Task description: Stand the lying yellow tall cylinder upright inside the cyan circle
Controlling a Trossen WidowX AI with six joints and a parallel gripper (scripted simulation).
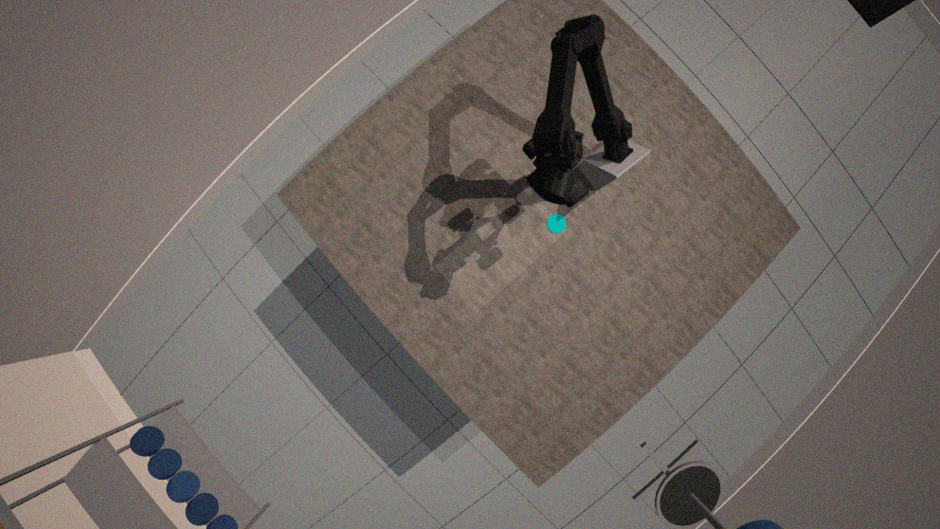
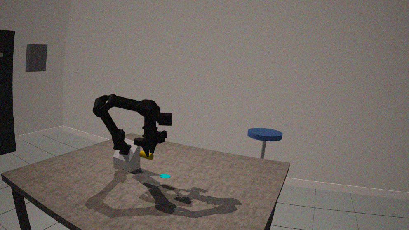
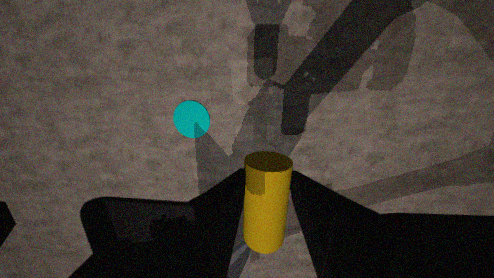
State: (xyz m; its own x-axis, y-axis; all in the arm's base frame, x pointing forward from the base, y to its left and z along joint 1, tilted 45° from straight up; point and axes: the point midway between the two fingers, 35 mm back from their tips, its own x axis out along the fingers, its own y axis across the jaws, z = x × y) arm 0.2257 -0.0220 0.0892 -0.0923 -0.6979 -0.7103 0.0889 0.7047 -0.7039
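My gripper tip is 20 mm past the yellow tall cylinder. From my gripper tip the other things lie so: cyan circle (140 mm below, 110 mm to the left, 20 mm ahead).
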